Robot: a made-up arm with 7 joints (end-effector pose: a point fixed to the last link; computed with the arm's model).
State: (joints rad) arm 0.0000 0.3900 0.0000 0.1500 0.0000 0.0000 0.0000
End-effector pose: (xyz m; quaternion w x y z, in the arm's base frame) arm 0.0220 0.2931 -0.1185 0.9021 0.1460 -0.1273 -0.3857
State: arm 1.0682 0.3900 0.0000 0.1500 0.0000 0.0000 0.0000
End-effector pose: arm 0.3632 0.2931 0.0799 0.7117 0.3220 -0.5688 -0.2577
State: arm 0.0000 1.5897 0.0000 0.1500 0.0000 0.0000 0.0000
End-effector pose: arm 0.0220 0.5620 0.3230 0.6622 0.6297 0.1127 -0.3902
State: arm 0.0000 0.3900 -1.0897 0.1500 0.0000 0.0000 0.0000
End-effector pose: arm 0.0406 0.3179 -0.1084 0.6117 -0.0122 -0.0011 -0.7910
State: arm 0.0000 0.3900 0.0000 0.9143 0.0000 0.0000 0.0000
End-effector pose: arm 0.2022 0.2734 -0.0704 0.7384 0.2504 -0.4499 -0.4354
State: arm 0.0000 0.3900 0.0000 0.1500 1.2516 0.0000 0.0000
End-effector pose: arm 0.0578 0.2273 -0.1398 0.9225 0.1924 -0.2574 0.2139
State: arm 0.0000 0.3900 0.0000 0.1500 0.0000 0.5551 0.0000
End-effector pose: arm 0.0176 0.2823 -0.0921 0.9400 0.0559 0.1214 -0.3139
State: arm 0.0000 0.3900 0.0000 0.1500 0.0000 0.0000 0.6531
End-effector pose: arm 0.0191 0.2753 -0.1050 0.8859 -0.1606 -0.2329 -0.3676
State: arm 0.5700 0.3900 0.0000 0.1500 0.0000 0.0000 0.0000
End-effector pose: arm 0.2316 0.2931 -0.0588 0.8299 0.2485 -0.3758 -0.3291
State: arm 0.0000 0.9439 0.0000 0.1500 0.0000 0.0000 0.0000
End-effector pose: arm 0.0220 0.4845 0.0429 0.8278 0.3870 -0.0170 -0.4058
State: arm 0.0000 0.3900 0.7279 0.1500 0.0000 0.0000 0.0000
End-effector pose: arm 0.0287 0.2734 -0.1267 0.9528 0.2305 -0.1930 -0.0437
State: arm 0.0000 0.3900 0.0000 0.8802 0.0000 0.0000 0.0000
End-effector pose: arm 0.1954 0.2753 -0.0752 0.7482 0.2464 -0.4366 -0.4345
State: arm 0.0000 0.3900 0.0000 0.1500 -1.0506 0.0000 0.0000
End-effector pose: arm 0.0628 0.3392 -0.0929 0.6166 0.0628 0.0219 -0.7844
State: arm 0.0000 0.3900 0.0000 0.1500 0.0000 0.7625 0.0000
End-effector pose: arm 0.0201 0.2782 -0.0822 0.9357 0.0207 0.2130 -0.2806
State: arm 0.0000 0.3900 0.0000 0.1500 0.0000 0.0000 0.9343
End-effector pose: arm 0.0176 0.2711 -0.0962 0.8497 -0.2892 -0.2714 -0.3476
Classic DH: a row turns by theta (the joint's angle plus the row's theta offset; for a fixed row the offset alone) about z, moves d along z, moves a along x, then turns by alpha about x. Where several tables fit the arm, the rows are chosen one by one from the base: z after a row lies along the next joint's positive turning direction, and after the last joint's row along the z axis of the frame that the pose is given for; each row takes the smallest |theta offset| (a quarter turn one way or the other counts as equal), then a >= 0, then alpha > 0; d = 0 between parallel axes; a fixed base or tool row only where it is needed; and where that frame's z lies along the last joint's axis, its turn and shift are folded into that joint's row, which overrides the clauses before.
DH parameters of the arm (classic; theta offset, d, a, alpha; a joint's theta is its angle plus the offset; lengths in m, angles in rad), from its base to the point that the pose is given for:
base (fixed): 0 0.2691 0.0248 1.5708
joint 1: 1.5708 -0.1048 0.0297 1.5708
joint 2: -1.5708 0.0286 0.0136 -1.5708
joint 3: 1.5708 -0.2074 0.006 -1.5708
joint 4: 0 0.0075 -0.0033 1.5708
joint 5: 0 -0.229 0.015 1.5708
joint 6: 1.5708 0.0326 0.0119 1.5708
joint 7: -1.3663 0.0571 0.0173 -1.3683
tool (fixed): 0.8263 -0.0313 0 0

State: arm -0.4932 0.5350 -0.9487 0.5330 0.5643 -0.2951 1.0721
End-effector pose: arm -0.1272 0.2690 -0.0709 0.6658 -0.5807 -0.1920 -0.4273
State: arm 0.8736 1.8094 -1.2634 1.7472 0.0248 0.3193 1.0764
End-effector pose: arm 0.1413 0.3660 0.2725 0.5509 -0.0349 -0.0021 -0.8339
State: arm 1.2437 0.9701 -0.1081 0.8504 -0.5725 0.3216 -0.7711
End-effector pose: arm 0.2189 0.4593 0.3935 0.2965 0.9358 -0.1882 -0.0310
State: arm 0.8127 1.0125 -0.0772 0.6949 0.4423 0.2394 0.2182
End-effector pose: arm 0.2620 0.4460 0.2089 0.6613 0.4148 -0.5833 -0.2245
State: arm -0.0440 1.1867 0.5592 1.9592 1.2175 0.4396 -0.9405
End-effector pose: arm 0.2791 0.2990 0.2992 0.5516 0.5146 -0.6558 -0.0308
